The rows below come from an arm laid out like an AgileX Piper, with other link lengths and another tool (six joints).
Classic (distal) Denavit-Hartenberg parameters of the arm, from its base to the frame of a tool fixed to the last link. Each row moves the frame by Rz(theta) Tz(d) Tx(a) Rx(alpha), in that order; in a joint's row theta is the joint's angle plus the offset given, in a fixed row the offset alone. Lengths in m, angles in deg.
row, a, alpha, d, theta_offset
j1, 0, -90, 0.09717, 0
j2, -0.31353, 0, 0, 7.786
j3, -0.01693, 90, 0, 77.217
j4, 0, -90, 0.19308, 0
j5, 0, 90, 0, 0
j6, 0.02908, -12, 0.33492, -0.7
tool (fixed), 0, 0, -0.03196, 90
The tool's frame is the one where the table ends.
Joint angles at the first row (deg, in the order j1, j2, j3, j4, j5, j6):
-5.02 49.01 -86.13 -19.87 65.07 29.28
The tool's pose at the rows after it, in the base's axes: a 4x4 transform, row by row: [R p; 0 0 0 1], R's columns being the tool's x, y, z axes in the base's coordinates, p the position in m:
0.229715 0.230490 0.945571 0.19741; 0.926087 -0.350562 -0.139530 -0.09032; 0.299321 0.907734 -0.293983 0.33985; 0 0 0 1
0.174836 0.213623 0.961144 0.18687; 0.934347 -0.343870 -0.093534 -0.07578; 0.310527 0.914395 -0.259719 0.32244; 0 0 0 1
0.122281 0.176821 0.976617 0.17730; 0.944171 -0.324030 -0.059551 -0.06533; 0.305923 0.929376 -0.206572 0.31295; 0 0 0 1
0.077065 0.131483 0.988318 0.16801; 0.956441 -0.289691 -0.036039 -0.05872; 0.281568 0.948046 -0.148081 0.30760; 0 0 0 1
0.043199 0.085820 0.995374 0.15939; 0.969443 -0.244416 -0.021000 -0.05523; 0.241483 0.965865 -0.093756 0.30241; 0 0 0 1
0.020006 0.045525 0.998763 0.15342; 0.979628 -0.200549 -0.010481 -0.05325; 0.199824 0.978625 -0.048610 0.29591; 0 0 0 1
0.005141 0.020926 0.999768 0.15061; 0.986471 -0.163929 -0.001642 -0.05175; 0.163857 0.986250 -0.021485 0.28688; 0 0 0 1
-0.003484 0.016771 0.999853 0.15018; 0.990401 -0.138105 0.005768 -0.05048; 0.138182 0.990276 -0.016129 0.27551; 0 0 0 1
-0.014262 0.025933 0.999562 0.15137; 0.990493 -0.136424 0.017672 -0.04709; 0.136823 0.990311 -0.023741 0.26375; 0 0 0 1
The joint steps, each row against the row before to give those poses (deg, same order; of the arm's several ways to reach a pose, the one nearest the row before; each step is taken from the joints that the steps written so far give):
0.00 -6.22 9.35 3.23 -3.85 -0.52
0.00 -5.92 7.83 2.44 -4.32 -0.87
-0.01 -5.68 6.45 1.69 -4.29 -1.34
0.00 -5.37 5.42 1.00 -3.91 -1.92
0.00 -5.06 4.99 0.38 -3.59 -2.24
0.01 -4.37 4.74 0.03 -3.46 -1.96
0.00 -3.33 4.30 0.00 -2.95 -1.67
0.00 -2.17 3.49 0.14 -1.95 -1.36
0.00 -1.17 2.49 0.90 -1.01 -0.78

